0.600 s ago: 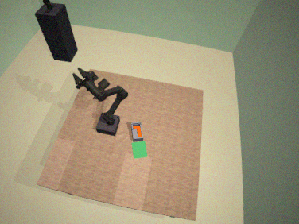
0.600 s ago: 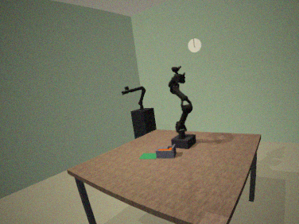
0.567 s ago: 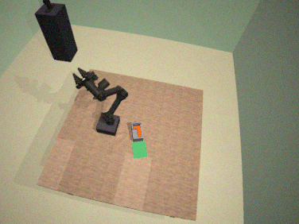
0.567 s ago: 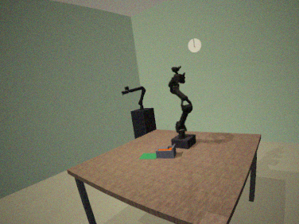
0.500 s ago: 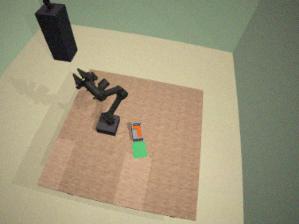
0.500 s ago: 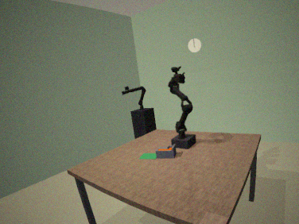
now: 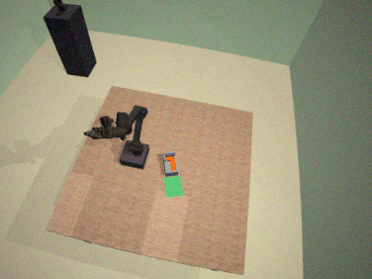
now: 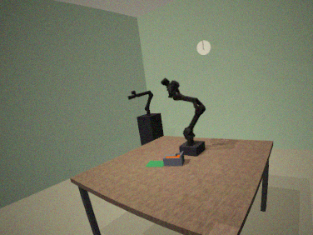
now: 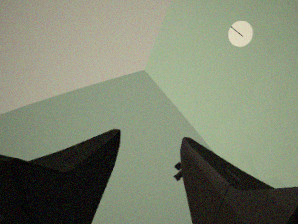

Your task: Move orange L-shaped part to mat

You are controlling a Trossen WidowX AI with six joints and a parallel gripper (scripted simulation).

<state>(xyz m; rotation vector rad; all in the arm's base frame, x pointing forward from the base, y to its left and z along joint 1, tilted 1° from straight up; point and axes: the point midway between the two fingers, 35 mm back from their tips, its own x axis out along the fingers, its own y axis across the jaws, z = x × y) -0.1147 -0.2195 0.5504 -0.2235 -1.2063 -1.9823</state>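
Right now the orange L-shaped part is 60 cm below my gripper tip, 38 cm ahead of it and 22 cm to the left of it. The rest, counted from my gripper tip: green mat (66 cm below, 43 cm ahead, 7 cm to the left).
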